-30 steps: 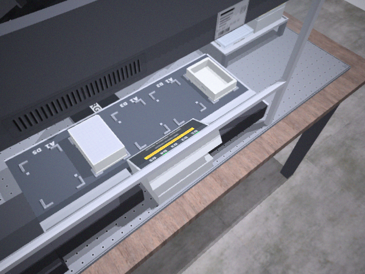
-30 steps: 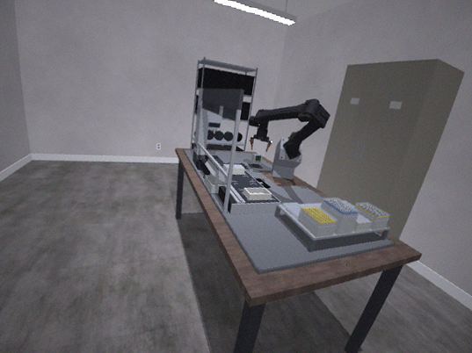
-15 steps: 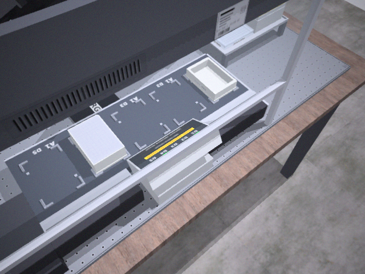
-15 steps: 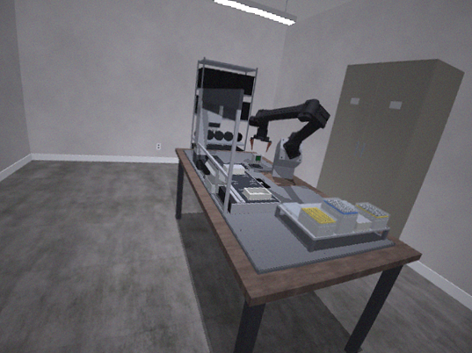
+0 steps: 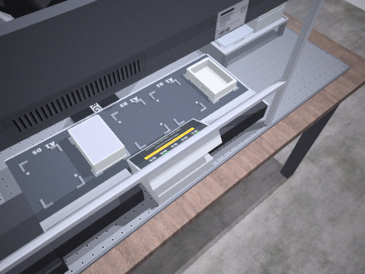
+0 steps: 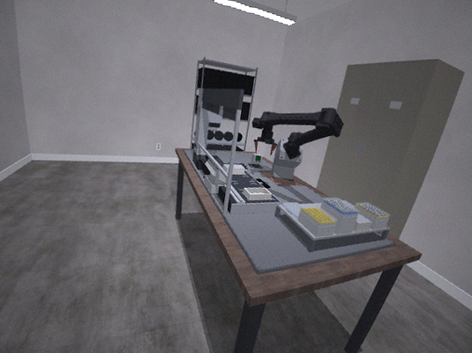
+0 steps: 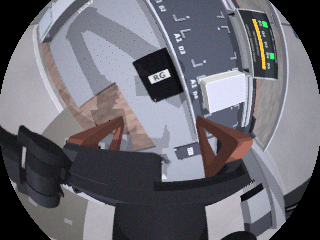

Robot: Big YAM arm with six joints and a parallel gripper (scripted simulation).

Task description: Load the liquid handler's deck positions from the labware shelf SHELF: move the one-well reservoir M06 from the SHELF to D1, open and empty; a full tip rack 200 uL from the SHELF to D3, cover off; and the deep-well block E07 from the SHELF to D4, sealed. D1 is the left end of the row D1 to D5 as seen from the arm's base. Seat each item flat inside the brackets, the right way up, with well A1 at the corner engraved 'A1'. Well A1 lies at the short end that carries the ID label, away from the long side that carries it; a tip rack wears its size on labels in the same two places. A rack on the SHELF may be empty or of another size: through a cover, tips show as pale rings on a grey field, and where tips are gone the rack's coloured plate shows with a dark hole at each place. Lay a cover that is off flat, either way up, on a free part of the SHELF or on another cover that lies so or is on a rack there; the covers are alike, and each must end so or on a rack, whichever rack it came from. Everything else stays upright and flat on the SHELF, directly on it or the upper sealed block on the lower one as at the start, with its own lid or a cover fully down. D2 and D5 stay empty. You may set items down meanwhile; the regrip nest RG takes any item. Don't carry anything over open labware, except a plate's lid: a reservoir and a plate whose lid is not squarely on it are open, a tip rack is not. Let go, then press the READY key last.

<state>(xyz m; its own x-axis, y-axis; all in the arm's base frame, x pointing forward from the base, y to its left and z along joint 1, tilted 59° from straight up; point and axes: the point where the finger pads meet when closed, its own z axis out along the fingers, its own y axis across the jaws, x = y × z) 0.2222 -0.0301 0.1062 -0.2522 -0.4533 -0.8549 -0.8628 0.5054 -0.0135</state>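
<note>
The yellow tip rack lies 32 cm behind my hand, 60 cm to the left of it and 11 cm below it. The rest, counted from my hand: sealed deep-well block: 17 cm ahead, 4 cm to the right, 14 cm below; then white one-well reservoir: 14 cm ahead, 33 cm to the left, 15 cm below; then green ready key: 12 cm behind, 36 cm to the right, 13 cm below.
</note>
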